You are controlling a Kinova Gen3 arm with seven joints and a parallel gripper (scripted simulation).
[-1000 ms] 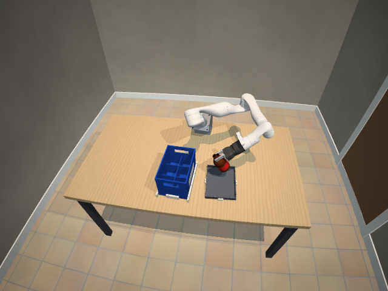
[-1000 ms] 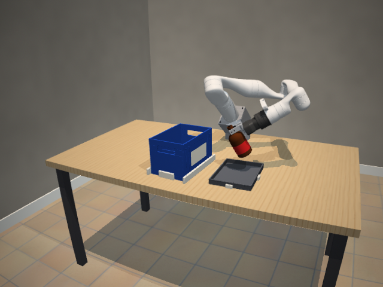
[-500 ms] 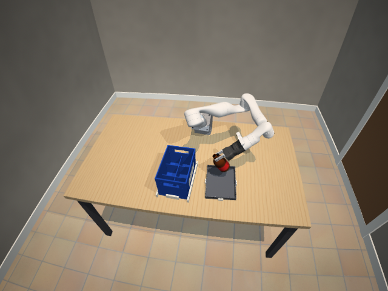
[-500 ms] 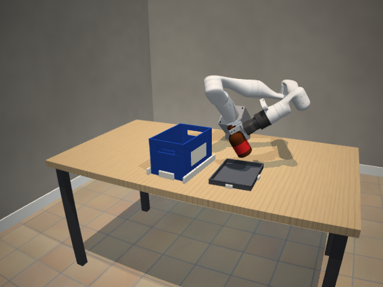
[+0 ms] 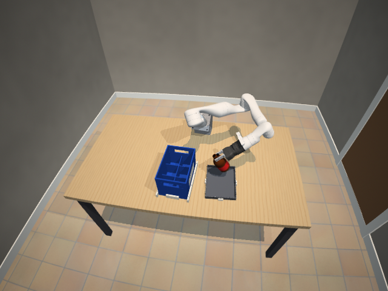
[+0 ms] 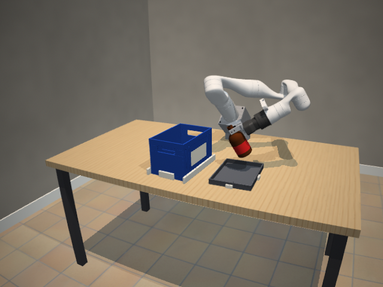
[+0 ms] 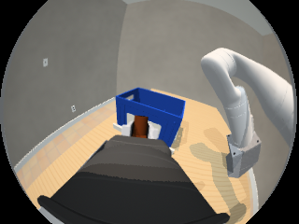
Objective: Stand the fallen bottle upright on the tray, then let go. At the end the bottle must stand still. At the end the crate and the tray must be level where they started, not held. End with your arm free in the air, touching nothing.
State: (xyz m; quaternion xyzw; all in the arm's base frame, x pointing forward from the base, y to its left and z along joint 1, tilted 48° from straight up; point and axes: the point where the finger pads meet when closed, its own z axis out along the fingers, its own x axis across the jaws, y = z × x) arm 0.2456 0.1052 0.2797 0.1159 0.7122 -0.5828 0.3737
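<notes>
Right now the brown bottle is 5 cm below my hand and 2 cm to the left of it. Round my hand: blue crate: 24 cm to the right, 12 cm below, 3 cm behind; then dark grey tray: 19 cm below, 5 cm ahead, 3 cm to the left.
</notes>
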